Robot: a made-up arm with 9 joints. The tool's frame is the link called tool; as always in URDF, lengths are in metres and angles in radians. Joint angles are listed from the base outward.
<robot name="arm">
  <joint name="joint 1" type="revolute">
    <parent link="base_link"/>
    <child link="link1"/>
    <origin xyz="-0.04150 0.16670 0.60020" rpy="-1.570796 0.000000 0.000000"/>
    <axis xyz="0 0 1"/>
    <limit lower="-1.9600" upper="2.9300"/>
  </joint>
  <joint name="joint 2" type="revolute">
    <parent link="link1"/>
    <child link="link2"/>
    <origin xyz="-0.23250 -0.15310 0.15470" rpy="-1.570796 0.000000 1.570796"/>
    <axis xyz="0 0 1"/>
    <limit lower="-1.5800" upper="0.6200"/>
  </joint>
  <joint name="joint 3" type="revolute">
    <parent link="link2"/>
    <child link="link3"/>
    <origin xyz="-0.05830 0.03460 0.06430"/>
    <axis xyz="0 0 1"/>
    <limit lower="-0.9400" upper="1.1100"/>
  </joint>
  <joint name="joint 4" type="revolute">
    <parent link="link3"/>
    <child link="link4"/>
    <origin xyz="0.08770 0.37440 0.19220" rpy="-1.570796 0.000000 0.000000"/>
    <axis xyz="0 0 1"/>
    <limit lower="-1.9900" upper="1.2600"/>
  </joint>
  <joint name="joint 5" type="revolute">
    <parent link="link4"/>
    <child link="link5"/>
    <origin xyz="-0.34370 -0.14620 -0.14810" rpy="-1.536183 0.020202 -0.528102"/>
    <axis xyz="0 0 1"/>
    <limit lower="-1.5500" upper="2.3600"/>
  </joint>
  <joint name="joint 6" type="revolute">
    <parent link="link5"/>
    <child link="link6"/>
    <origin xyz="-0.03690 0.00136 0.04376" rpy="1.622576 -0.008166 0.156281"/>
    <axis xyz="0 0 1"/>
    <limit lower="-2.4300" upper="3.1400"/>
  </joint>
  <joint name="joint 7" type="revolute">
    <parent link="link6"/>
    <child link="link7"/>
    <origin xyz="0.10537 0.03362 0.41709" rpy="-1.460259 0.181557 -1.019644"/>
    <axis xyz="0 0 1"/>
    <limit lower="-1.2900" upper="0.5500"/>
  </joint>
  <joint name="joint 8" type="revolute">
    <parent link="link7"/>
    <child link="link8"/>
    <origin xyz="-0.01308 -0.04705 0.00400" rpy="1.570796 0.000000 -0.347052"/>
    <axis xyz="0 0 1"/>
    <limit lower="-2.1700" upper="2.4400"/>
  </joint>
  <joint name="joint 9" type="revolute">
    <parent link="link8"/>
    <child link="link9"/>
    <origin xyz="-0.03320 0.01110 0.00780" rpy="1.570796 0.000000 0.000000"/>
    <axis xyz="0 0 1"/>
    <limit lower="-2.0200" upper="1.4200"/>
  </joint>
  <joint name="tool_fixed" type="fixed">
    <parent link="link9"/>
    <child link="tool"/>
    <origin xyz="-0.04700 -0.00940 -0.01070" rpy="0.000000 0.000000 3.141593"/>
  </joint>
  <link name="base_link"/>
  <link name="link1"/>
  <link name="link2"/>
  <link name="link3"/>
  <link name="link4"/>
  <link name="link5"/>
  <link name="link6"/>
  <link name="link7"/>
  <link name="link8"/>
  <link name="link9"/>
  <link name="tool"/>
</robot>
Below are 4 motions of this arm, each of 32 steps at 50 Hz.
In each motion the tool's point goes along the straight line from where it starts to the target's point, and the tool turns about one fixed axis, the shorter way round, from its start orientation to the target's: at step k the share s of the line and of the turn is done. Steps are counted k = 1, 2, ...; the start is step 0. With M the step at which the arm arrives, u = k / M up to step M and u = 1 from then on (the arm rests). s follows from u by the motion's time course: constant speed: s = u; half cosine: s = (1 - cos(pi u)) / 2; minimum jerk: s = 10 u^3 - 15 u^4 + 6 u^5.
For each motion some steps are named. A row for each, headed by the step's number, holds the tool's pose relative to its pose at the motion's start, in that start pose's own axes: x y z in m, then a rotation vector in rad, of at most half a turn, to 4 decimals.
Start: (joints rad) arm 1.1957 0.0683 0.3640 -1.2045 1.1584 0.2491 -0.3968 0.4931 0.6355
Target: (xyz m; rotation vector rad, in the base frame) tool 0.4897 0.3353 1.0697 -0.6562 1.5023 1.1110
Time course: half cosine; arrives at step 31
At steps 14, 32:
14: 0.1164 0.1435 0.1218 -0.4408 0.0845 0.2798
32: 0.2743 0.3383 0.2871 -1.0389 0.1991 0.6594

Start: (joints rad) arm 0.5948 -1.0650 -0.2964 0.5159 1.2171 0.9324 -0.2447 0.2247 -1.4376
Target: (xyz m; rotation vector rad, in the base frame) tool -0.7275 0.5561 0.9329 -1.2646 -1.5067 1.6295
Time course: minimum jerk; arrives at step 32
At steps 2, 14, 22, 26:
2: -0.0002 -0.0004 0.0003 -0.0020 0.0003 -0.0011
14: -0.0423 -0.0619 0.0476 -0.3501 0.0563 -0.1858
22: -0.0903 -0.1321 0.1016 -0.7476 0.1201 -0.3967
26: -0.1047 -0.1532 0.1179 -0.8672 0.1394 -0.4602

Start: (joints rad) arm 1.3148 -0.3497 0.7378 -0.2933 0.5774 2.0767 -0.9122 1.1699 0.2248
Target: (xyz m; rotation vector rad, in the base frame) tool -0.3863 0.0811 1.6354 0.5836 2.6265 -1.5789
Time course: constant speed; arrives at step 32
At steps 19, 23, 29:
19: 0.3215 0.1178 0.3327 -0.5344 -0.5873 0.2858
23: 0.3892 0.1426 0.4027 -0.6469 -0.7109 0.3460
29: 0.4907 0.1798 0.5077 -0.8156 -0.8964 0.4362

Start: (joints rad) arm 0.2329 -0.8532 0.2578 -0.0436 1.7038 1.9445 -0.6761 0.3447 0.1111
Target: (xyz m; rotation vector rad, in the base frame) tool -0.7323 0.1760 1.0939 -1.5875 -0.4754 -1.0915
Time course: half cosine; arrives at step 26
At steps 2, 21, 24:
2: 0.0023 0.0017 0.0051 -0.0102 -0.0110 0.0041
21: 0.1419 0.1069 0.3177 -0.6418 -0.6909 0.2556
24: 0.1534 0.1155 0.3434 -0.6939 -0.7470 0.2764

